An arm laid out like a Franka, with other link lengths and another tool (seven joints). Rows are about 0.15 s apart.
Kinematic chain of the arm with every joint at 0, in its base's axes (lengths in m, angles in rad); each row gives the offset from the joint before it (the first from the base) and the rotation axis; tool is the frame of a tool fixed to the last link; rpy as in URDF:
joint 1: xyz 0 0 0.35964 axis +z
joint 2: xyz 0 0 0 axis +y
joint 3: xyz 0 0 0.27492 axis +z
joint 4: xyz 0.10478 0 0 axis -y
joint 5: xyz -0.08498 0 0.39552 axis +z
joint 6: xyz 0 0 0 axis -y
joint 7: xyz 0.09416 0 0 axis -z
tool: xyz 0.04 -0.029 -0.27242 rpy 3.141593 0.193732 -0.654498
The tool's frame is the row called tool.
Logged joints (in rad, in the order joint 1, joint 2, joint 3, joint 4, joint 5, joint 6, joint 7), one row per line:
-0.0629 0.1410 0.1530 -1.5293 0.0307 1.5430 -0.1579
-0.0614 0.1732 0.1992 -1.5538 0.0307 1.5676 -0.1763
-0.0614 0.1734 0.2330 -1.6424 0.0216 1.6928 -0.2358
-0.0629 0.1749 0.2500 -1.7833 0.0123 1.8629 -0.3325
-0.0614 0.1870 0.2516 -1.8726 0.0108 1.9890 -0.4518
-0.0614 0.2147 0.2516 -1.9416 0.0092 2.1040 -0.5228
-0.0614 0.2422 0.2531 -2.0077 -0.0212 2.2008 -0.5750
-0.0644 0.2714 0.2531 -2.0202 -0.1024 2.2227 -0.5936
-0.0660 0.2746 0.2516 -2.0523 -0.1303 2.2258 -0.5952
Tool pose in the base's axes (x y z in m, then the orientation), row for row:
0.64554 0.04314 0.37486 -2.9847 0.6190 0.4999
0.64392 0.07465 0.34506 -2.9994 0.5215 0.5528
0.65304 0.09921 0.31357 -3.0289 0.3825 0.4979
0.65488 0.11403 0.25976 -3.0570 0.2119 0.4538
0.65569 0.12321 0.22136 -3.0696 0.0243 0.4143
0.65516 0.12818 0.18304 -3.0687 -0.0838 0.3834
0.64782 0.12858 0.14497 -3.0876 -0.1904 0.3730
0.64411 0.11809 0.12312 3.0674 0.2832 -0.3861
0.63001 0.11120 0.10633 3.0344 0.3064 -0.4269
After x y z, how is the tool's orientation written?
As a rotation vector, in radians.
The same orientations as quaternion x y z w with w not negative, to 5 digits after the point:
-0.96592 0.20032 0.16178 0.02633
-0.96910 0.16849 0.17861 0.02370
-0.97890 0.12362 0.16091 0.02415
-0.98661 0.06839 0.14646 0.02192
-0.99074 0.00784 0.13372 0.02203
-0.99164 -0.02708 0.12389 0.02395
-0.99084 -0.06110 0.11970 0.01286
0.98786 0.09121 -0.12434 0.01852
0.98486 0.09945 -0.13856 0.03101

